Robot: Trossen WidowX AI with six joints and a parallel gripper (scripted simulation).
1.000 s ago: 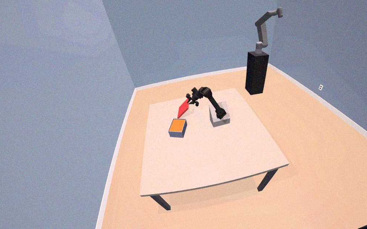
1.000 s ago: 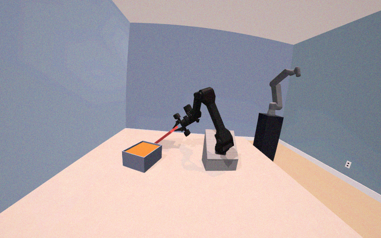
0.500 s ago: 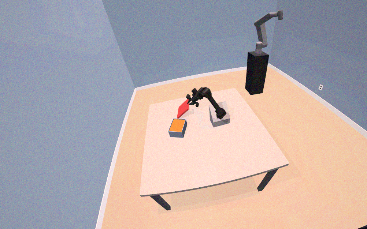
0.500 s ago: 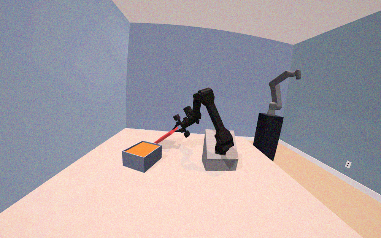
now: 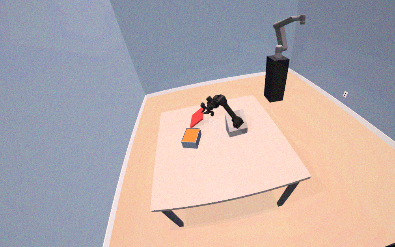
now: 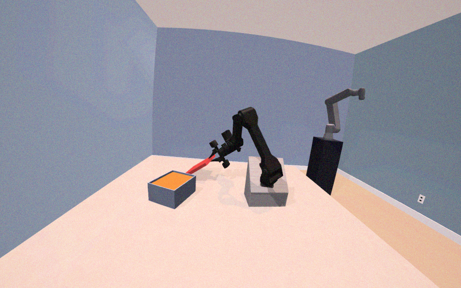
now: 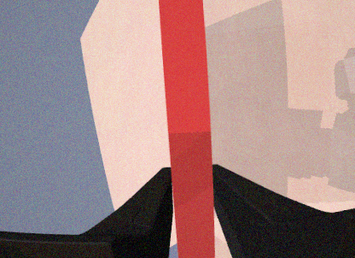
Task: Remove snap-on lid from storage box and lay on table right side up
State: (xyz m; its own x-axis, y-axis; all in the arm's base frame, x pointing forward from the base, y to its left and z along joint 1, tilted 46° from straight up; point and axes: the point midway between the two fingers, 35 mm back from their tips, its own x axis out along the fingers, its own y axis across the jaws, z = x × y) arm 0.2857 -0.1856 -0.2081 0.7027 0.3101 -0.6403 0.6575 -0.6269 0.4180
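Now: the red lid 70 mm ahead of my gripper tip, 10 mm to the right of it and 50 mm below it. Also, from my gripper tip: storage box (150 mm ahead, 290 mm to the left, 70 mm below).
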